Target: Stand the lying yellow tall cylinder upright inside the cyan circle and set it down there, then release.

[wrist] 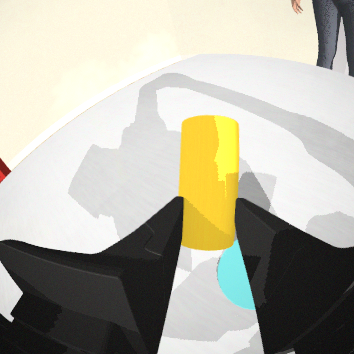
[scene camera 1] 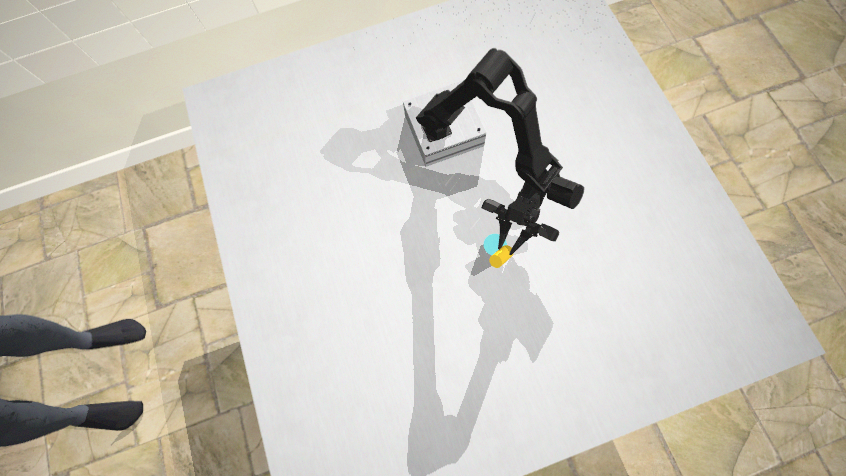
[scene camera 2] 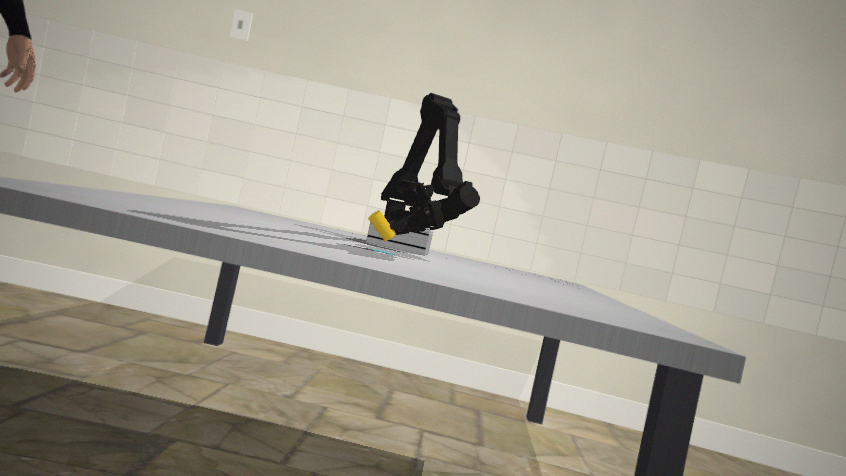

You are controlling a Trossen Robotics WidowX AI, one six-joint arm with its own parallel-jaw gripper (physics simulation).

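Pixels of known places: gripper, fingertip midpoint: (wrist: 208, 204) (scene camera 1: 504, 252) (scene camera 2: 387, 227); arm's base at its link origin: (scene camera 1: 436, 128).
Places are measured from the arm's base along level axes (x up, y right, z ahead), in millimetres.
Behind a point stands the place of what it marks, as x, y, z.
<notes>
The yellow tall cylinder (scene camera 1: 499, 257) @[24, -3, 389] (scene camera 2: 382, 225) @[-7, -18, 399] (wrist: 209, 182) @[5, -24, 375] is held above the table, tilted, its top leaning away from the arm. My gripper (scene camera 1: 505, 251) @[-10, -27, 375] (wrist: 208, 204) @[-10, -27, 375] is shut on the cylinder near its lower end; in scene camera 2 the fingertips are partly hidden at the cylinder's right side. The cyan circle (scene camera 1: 492, 243) @[-68, -21, 330] (scene camera 2: 383, 252) @[-70, -28, 347] (wrist: 234, 277) @[-69, -40, 348] lies flat on the table below. In the wrist view it shows below and right of the cylinder's lower end, partly covered by the right finger. In scene camera 1 a finger and the cylinder cover part of its edge.
The arm's grey base block (scene camera 1: 454, 148) @[-22, -26, 63] (scene camera 2: 408, 241) @[-40, -62, 64] stands on the white table (scene camera 1: 331, 331) @[-69, 437, 387] (scene camera 2: 473, 284) @[-70, -236, 697] behind the circle. The arm's shadows fall across the table. A person's legs (scene camera 1: 44, 336) (wrist: 327, 30) show beside the table, and a red thing (wrist: 3, 171) shows at the wrist view's left edge.
</notes>
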